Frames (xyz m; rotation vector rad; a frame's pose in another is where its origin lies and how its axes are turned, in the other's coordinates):
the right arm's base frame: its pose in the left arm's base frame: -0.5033 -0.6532 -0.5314 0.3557 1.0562 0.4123
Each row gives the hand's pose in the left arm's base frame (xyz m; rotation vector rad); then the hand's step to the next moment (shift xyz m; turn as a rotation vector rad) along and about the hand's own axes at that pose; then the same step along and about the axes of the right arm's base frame.
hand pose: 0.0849 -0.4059 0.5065 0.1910 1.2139 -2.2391
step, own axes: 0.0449 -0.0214 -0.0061 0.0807 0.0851 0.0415
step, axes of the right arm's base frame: -0.0197 0.0008 -0.0461 -0.0041 -0.1196 -0.0341
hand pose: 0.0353 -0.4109 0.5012 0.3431 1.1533 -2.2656
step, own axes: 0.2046 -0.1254 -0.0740 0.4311 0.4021 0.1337
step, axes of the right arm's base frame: -0.0402 0.0475 -0.2433 0.0239 -0.5594 -0.2278
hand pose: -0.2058 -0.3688 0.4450 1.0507 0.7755 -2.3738
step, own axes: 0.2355 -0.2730 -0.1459 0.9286 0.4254 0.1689
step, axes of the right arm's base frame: 0.1641 0.1801 -0.3032 0.1127 -0.7868 -0.6633
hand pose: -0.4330 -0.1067 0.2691 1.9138 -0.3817 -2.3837
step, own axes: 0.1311 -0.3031 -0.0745 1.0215 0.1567 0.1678
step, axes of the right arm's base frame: 0.3158 0.1117 -0.0490 0.3485 -0.6496 -0.7435
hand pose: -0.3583 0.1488 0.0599 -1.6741 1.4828 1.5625
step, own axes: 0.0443 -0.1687 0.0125 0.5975 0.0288 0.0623
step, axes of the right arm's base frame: 0.1595 -0.0240 0.0676 0.2392 -0.4036 -0.3763
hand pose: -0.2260 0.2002 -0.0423 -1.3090 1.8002 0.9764
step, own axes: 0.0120 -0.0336 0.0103 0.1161 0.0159 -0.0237
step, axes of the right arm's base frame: 0.0275 -0.0174 0.0179 0.0121 -0.0928 -0.0744
